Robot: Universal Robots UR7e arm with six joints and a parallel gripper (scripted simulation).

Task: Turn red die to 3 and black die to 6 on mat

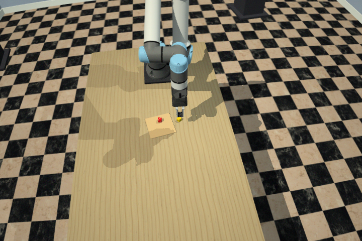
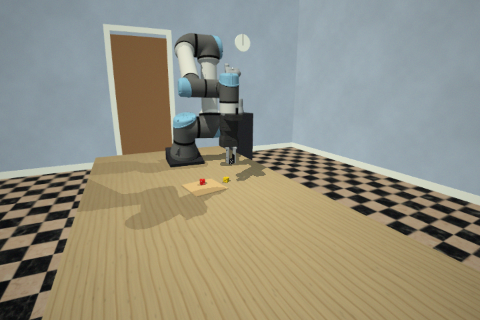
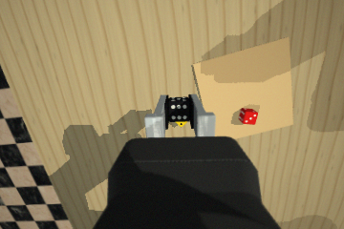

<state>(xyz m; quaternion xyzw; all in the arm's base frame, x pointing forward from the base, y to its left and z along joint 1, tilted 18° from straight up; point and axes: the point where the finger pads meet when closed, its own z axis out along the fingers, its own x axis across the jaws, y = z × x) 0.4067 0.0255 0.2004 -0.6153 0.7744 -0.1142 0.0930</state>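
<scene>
Now: hand 11 cm above the tan mat, 10 cm to the left of it and 4 cm past it. From my hand the other things lie so: black die 1 cm below; then red die 10 cm to the right, 10 cm below, 7 cm behind; then yellow die 11 cm below, 5 cm behind, 1 cm to the left.
</scene>
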